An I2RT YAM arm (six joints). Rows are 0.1 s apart.
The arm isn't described. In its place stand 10 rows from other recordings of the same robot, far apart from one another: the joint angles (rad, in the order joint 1, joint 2, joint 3, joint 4, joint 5, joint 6), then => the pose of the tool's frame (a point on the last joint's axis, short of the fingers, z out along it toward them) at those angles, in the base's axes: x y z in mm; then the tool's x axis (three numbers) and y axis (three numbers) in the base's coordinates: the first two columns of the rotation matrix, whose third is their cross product.
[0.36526 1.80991 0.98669 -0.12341 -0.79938 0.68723] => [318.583, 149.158, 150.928, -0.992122, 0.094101, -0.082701, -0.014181, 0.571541, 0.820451]
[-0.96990 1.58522 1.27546 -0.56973 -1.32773 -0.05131] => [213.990, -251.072, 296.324, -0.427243, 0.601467, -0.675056, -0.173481, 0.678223, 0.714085]
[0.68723 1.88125 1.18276 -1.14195 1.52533 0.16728] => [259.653, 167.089, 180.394, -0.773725, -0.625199, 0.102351, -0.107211, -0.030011, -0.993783]
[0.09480 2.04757 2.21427 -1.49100 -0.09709 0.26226] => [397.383, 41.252, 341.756, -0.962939, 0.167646, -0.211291, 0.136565, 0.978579, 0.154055]
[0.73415 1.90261 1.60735 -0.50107 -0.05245 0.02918] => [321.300, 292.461, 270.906, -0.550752, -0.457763, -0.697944, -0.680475, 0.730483, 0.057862]
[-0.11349 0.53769 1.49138 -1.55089 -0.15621 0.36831] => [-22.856, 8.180, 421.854, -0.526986, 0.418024, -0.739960, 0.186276, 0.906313, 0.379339]
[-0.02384 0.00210 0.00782 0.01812 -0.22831 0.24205] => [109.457, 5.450, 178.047, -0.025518, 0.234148, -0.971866, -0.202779, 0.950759, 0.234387]
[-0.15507 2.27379 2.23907 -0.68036 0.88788 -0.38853] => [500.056, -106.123, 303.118, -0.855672, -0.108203, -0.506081, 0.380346, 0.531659, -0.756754]
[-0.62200 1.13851 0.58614 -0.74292 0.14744 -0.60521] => [142.554, -108.637, 170.646, -0.989535, 0.016983, -0.143288, 0.055738, 0.960957, -0.271027]
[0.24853 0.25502 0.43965 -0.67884 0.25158 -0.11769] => [89.275, 13.513, 232.602, -0.453550, -0.232427, -0.860389, -0.079627, 0.972102, -0.220631]
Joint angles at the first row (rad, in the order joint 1, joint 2, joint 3, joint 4, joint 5, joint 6):
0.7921, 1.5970, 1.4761, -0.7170, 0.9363, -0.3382
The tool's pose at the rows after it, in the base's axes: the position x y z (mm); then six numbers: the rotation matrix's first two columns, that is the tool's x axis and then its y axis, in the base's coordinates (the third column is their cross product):
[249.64, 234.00, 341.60, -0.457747, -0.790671, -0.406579, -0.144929, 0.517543, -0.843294]
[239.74, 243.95, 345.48, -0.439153, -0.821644, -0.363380, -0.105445, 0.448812, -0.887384]
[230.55, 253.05, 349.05, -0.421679, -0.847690, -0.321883, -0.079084, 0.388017, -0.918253]
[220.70, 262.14, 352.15, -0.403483, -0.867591, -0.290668, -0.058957, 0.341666, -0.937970]
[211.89, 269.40, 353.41, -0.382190, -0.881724, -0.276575, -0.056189, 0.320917, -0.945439]
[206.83, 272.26, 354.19, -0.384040, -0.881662, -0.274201, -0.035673, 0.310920, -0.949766]
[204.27, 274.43, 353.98, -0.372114, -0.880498, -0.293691, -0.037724, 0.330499, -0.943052]
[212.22, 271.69, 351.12, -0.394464, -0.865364, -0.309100, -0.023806, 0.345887, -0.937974]
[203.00, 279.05, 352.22, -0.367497, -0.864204, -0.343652, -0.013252, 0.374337, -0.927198]
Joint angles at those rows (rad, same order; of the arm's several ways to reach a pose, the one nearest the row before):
0.8440, 1.5970, 1.4761, -0.6834, 1.0611, -0.3851
0.8894, 1.5971, 1.4761, -0.6552, 1.1538, -0.4507
0.9298, 1.5970, 1.4761, -0.6239, 1.2236, -0.5194
0.9707, 1.5970, 1.4761, -0.5945, 1.2785, -0.5762
1.0046, 1.5970, 1.4761, -0.5827, 1.3014, -0.6006
1.0225, 1.5971, 1.4761, -0.5823, 1.3354, -0.6002
1.0321, 1.5971, 1.4761, -0.5827, 1.3270, -0.5800
1.0081, 1.6070, 1.4761, -0.5774, 1.3270, -0.5590
1.0424, 1.6066, 1.4761, -0.5651, 1.3361, -0.5339

